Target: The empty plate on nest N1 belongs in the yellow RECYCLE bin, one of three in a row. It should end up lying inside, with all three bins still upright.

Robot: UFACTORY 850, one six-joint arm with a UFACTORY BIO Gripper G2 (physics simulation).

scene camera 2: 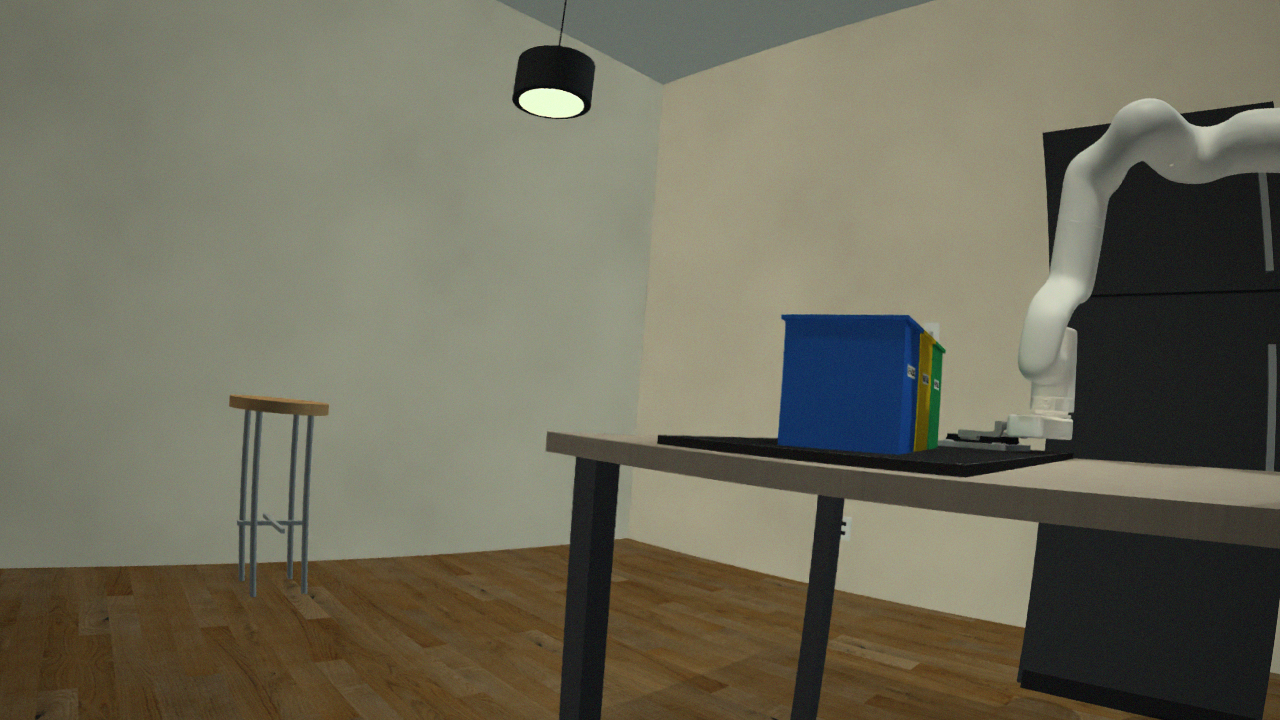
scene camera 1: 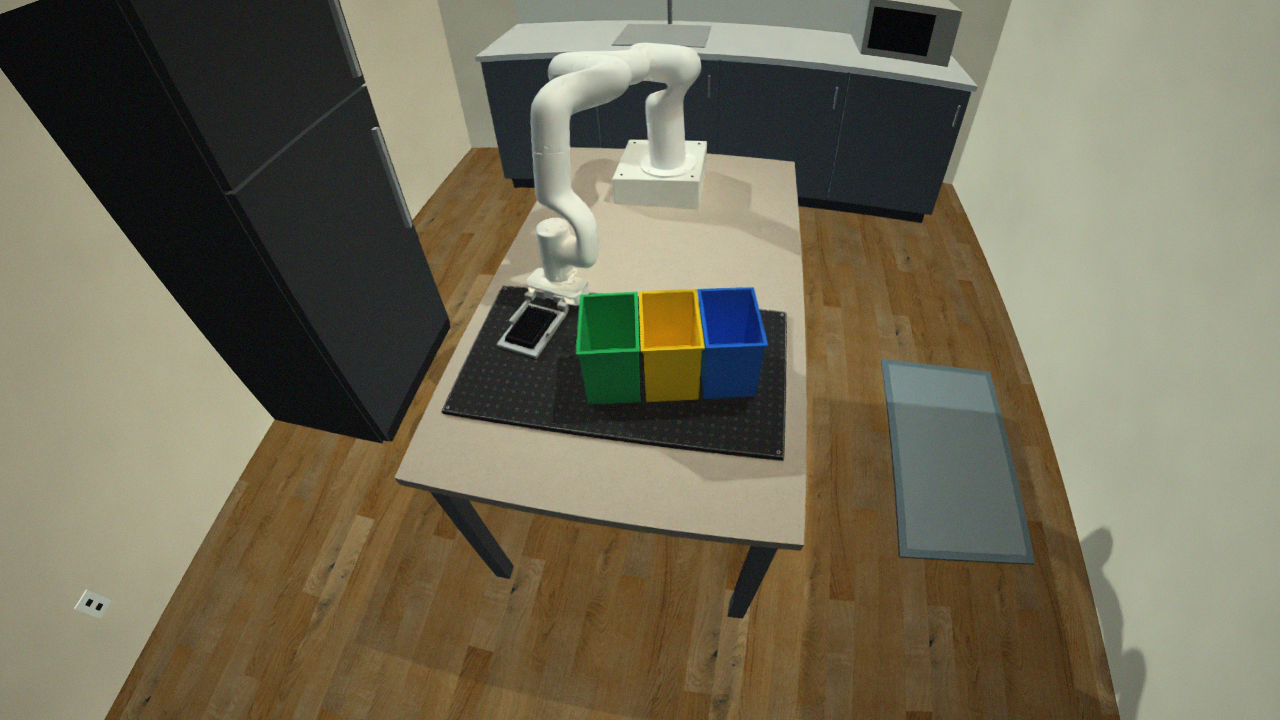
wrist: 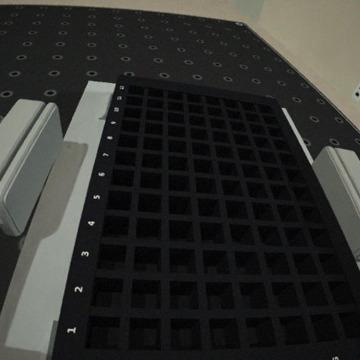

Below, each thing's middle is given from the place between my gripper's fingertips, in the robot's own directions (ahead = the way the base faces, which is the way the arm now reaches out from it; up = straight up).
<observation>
I see my gripper 20 mm past the black plate [scene camera 1: 528, 330] and 10 mm above it. From my hand the other things lie so: yellow bin [scene camera 1: 671, 337] (90 mm ahead, 370 mm to the left, 60 mm above); then green bin [scene camera 1: 607, 344] (110 mm ahead, 230 mm to the left, 60 mm above); then pale grey nest [wrist: 41, 270] (20 mm behind, 20 mm below).
</observation>
